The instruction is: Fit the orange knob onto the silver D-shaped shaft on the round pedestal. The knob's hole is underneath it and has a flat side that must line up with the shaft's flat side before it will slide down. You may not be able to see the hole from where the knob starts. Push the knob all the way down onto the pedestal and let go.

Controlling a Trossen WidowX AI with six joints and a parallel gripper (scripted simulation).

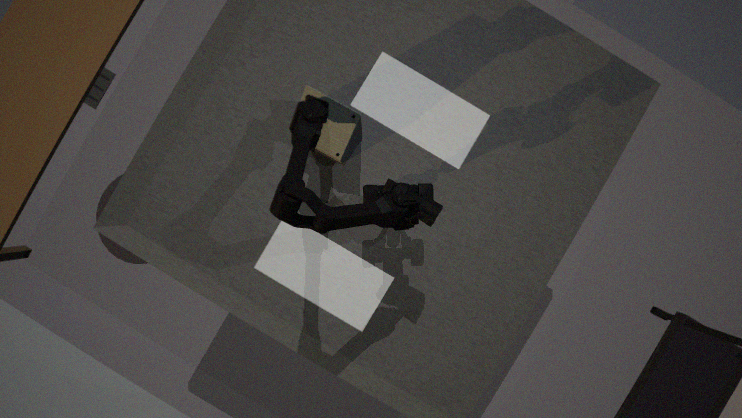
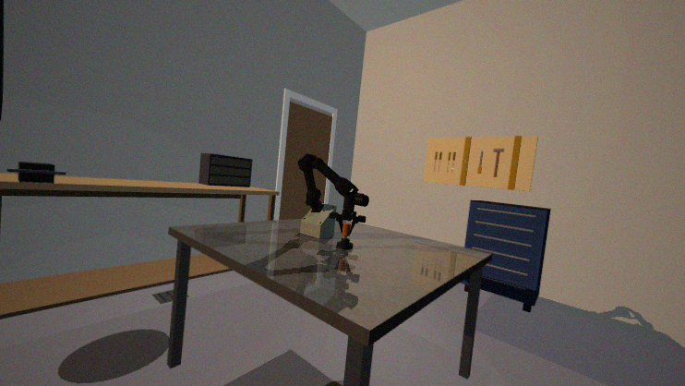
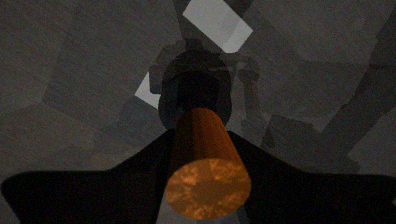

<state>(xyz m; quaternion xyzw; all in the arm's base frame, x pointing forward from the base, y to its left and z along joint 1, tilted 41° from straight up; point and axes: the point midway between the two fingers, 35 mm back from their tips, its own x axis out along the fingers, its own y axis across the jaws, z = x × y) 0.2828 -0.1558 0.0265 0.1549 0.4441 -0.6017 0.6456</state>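
My gripper tip is 30 mm below the orange knob. From my gripper tip the other things lie so: dark round pedestal: 40 mm below.
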